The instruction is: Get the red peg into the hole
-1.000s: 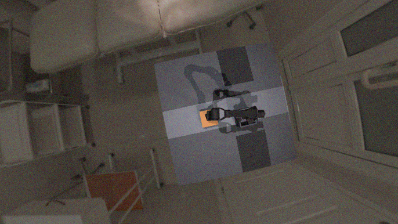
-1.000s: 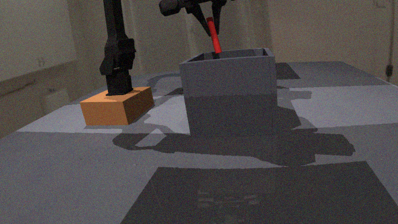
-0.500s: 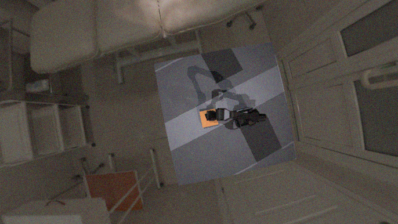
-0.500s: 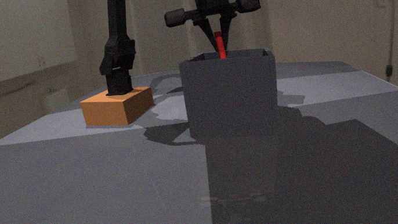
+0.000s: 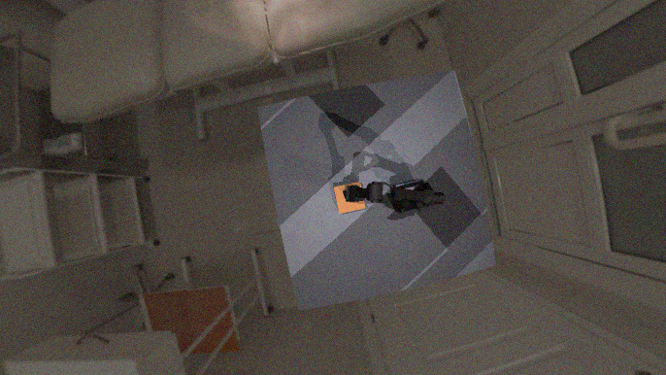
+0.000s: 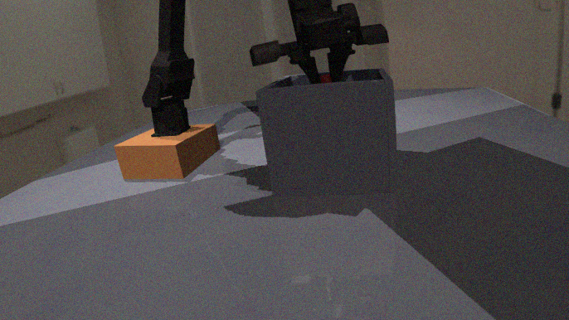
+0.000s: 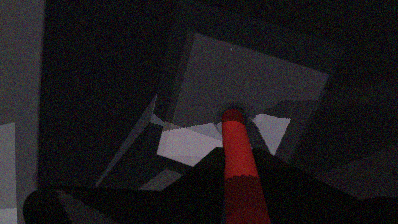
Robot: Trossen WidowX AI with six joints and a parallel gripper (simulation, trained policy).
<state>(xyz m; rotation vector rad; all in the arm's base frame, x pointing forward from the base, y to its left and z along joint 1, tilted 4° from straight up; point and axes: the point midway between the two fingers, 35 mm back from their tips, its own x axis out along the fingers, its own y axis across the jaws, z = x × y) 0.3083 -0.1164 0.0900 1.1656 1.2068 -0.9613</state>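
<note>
My gripper tip is right at the red peg. From my gripper tip the other things lie so: plate: 50 mm below, 10 mm to the right.
</note>
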